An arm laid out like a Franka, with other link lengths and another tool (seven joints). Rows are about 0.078 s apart.
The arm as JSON. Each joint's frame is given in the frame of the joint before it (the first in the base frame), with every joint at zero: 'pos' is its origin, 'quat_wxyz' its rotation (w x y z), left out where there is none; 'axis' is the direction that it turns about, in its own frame. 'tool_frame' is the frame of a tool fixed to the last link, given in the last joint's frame.
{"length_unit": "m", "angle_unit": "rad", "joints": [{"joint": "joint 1", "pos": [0.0, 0.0, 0.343], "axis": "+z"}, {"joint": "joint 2", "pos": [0.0, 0.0, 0.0], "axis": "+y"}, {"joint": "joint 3", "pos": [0.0, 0.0, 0.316], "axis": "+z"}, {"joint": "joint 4", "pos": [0.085, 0.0, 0.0], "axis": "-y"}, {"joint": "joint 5", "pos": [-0.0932, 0.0, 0.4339], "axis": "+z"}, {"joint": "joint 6", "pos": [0.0, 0.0, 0.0], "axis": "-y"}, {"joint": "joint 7", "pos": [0.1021, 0.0, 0.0], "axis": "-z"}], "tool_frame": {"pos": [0.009, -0.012, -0.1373], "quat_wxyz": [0.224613, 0.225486, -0.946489, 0.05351]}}
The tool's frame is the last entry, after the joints.
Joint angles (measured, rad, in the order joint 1, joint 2, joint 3, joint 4, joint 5, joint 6, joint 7), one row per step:
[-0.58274, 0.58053, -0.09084, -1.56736, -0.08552, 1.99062, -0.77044]
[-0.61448, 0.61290, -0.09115, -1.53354, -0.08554, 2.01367, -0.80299]
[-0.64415, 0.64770, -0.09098, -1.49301, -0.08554, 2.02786, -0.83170]
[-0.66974, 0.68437, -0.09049, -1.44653, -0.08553, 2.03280, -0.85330]
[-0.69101, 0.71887, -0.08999, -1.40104, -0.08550, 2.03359, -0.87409]
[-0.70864, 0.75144, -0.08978, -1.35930, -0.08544, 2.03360, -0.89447]
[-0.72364, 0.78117, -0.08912, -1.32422, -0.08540, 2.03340, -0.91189]
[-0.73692, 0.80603, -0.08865, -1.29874, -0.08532, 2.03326, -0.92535]
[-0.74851, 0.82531, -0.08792, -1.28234, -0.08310, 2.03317, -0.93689]
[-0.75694, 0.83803, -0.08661, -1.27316, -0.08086, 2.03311, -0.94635]
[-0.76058, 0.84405, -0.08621, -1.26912, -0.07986, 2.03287, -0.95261]
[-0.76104, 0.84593, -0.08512, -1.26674, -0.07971, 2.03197, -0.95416]
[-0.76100, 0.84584, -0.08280, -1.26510, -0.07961, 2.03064, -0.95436]
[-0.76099, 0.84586, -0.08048, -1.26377, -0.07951, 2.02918, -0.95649]
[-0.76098, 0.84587, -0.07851, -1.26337, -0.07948, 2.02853, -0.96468]
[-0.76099, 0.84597, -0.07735, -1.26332, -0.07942, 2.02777, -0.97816]
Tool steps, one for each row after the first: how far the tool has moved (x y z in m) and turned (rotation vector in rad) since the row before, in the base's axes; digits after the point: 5 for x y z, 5 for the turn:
[-0.00596, -0.02433, -0.00506, -0.01024, -0.01767, 0.00452]
[-0.00551, -0.02306, -0.00450, -0.00918, -0.01331, 0.00268]
[-0.00417, -0.02060, -0.00400, -0.00781, -0.00892, -0.00068]
[-0.00324, -0.01753, -0.00345, -0.00623, -0.00646, 0.00237]
[-0.00279, -0.01478, -0.00413, -0.00472, -0.00434, 0.00514]
[-0.00287, -0.01193, -0.00555, -0.00206, -0.00179, 0.00481]
[-0.00404, -0.00961, -0.00678, 0.00084, 0.00116, 0.00190]
[-0.00455, -0.00717, -0.00714, 0.00470, 0.00166, 0.00022]
[-0.00348, -0.00437, -0.00565, 0.00549, 0.00131, 0.00124]
[-0.00164, -0.00186, -0.00286, 0.00309, 0.00116, 0.00253]
[0.00050, 0.00007, -0.00043, 0.00110, -0.00023, 0.00175]
[0.00136, 0.00086, 0.00069, 0.00101, -0.00150, 0.00165]
[0.00126, 0.00095, 0.00042, 0.00169, -0.00105, 0.00350]
[0.00104, 0.00096, 0.00003, 0.00246, -0.00057, 0.00934]
[0.00059, 0.00073, -0.00021, 0.00321, 0.00037, 0.01396]

